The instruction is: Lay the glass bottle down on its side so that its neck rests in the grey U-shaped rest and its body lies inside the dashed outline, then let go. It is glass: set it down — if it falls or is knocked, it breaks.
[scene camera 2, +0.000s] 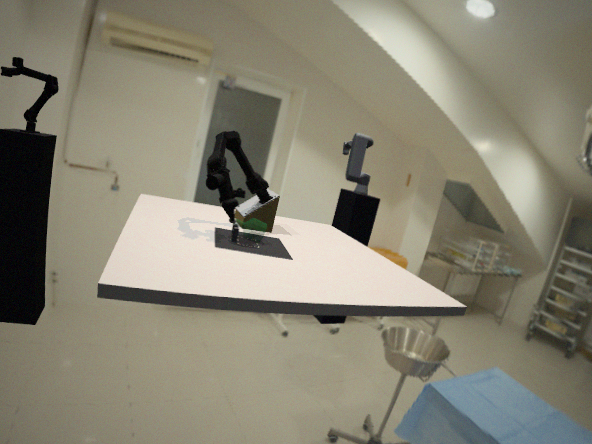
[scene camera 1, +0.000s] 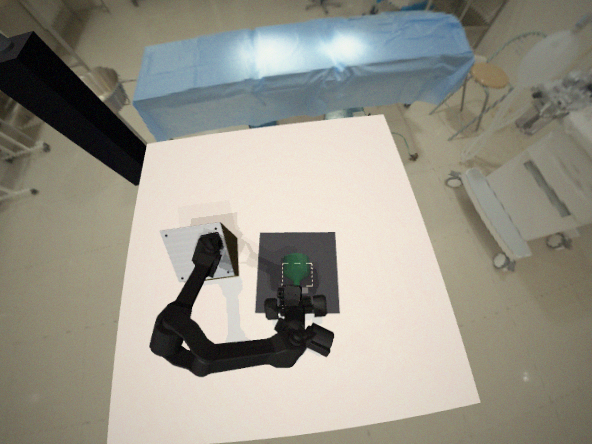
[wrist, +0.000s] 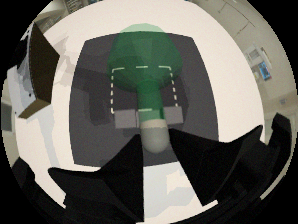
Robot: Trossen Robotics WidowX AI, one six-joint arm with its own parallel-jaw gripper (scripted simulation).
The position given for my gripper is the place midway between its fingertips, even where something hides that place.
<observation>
In view: my gripper (scene camera 1: pixel 296 296), a green glass bottle (wrist: pixel 143 59) and a dark mat (scene camera 1: pixel 320 247).
My gripper shows as well in the wrist view (wrist: pixel 154 136). The dark mat also shows in scene camera 2 (scene camera 2: pixel 273 247) and in the wrist view (wrist: pixel 94 141).
</observation>
